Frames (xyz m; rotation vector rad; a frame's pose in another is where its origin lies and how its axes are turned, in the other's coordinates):
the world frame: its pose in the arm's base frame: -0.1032 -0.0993 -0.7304 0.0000 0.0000 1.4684
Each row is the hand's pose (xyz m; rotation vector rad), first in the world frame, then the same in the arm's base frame.
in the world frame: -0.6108 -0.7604 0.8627 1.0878 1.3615 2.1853
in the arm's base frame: 0.5908 -0.7846 0.1323 0.0938 -1.5596 -1.7483
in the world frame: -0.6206 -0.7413 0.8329 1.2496 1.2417 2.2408
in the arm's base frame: 0.5708 -0.7924 0.1025 -0.0835 -1.5351 -1.6961
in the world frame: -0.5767 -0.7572 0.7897 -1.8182 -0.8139 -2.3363
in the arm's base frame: 0.5911 -0.7504 0.0593 -0.6235 -1.4125 -1.2874
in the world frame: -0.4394 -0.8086 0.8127 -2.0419 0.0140 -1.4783
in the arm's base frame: 0.6563 -0.6191 0.0823 -1.3351 -1.1885 -0.4865
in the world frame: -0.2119 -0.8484 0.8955 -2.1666 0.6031 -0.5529
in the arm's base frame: 0.7191 -0.3968 0.1651 -1.9731 -0.9842 0.2639
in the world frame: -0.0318 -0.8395 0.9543 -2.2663 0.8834 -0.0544
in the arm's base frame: 0.7287 -0.2167 0.2239 -2.3607 -0.8954 0.5840
